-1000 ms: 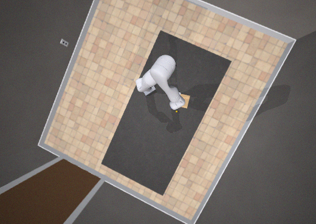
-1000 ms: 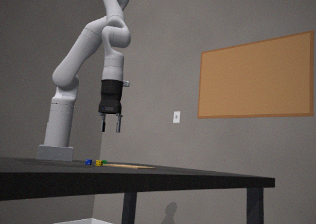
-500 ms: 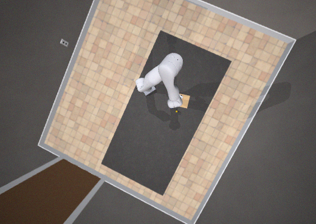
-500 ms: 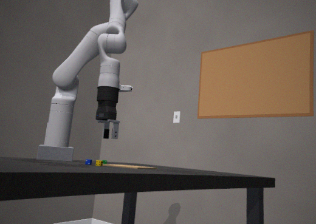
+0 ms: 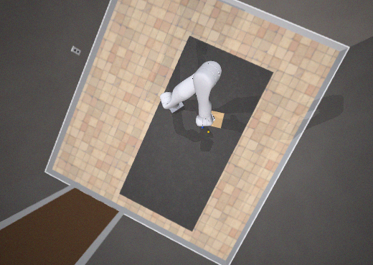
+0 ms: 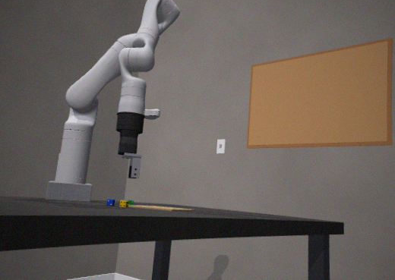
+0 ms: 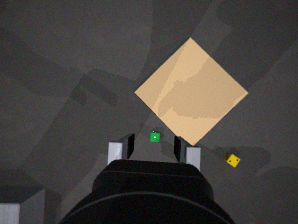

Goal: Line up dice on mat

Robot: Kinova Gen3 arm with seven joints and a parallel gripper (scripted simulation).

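My hand is 9 cm above the green die. The rest, counted from my hand: blue die 2 cm ahead, 9 cm to the right, 9 cm below; mat 9 cm ahead, 3 cm to the left, 9 cm below; yellow die 9 cm ahead, 10 cm to the right, 9 cm below.
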